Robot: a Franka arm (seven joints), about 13 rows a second.
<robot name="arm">
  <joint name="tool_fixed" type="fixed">
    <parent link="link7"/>
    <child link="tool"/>
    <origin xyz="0 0 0.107" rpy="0 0 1.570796"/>
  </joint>
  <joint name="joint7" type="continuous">
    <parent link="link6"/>
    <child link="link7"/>
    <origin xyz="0 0.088 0" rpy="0 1.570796 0"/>
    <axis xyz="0 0 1"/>
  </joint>
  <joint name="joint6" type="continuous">
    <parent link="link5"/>
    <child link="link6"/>
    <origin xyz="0 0 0" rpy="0 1.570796 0"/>
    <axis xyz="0 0 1"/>
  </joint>
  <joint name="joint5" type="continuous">
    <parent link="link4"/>
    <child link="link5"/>
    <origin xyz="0.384 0.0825 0" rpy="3.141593 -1.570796 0"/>
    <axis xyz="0 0 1"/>
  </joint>
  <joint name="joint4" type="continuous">
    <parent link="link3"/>
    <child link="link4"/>
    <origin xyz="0 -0.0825 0" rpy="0 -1.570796 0"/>
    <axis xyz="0 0 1"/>
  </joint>
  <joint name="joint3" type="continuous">
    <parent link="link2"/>
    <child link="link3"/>
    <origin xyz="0 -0.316 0" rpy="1.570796 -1.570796 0"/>
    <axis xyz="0 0 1"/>
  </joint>
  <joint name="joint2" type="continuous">
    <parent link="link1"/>
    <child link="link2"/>
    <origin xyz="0 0 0" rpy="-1.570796 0 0"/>
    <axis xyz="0 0 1"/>
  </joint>
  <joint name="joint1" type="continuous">
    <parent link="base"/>
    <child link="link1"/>
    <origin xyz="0 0 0.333" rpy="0 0 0"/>
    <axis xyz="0 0 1"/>
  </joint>
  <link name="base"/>
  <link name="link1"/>
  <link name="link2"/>
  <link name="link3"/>
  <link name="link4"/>
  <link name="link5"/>
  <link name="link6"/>
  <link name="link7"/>
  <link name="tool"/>
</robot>
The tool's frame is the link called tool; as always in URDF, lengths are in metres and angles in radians. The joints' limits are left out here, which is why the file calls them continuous.
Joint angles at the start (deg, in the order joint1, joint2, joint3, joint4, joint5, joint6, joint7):
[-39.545, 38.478, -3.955, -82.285, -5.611, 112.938, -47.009]
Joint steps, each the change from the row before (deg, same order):
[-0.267, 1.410, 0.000, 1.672, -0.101, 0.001, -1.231]
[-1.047, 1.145, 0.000, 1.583, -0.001, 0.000, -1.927]
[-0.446, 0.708, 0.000, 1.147, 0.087, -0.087, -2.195]
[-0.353, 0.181, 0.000, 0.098, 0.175, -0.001, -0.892]
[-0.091, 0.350, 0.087, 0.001, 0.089, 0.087, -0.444]
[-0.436, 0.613, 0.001, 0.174, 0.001, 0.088, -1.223]
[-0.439, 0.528, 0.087, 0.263, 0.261, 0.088, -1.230]
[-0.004, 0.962, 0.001, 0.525, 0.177, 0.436, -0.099]
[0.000, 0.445, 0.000, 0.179, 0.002, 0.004, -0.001]
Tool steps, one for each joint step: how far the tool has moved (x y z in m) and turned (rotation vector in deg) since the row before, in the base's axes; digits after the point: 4 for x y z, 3 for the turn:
[0.0023, -0.0061, -0.0044, -0.067, -0.070, 1.067]
[-0.0047, -0.0129, -0.0019, 0.009, -0.251, 0.918]
[-0.0008, -0.0064, 0.0000, 0.171, -0.244, 1.711]
[-0.0028, -0.0031, -0.0015, 0.315, -0.029, 0.443]
[-0.0002, 0.0000, -0.0043, 0.350, 0.107, 0.377]
[-0.0037, -0.0040, -0.0062, 0.450, 0.274, 0.786]
[-0.0026, -0.0034, -0.0046, 0.532, -0.064, 0.724]
[0.0016, -0.0011, -0.0075, 0.107, -0.090, 0.080]
[0.0001, -0.0001, -0.0042, 0.173, 0.198, 0.009]

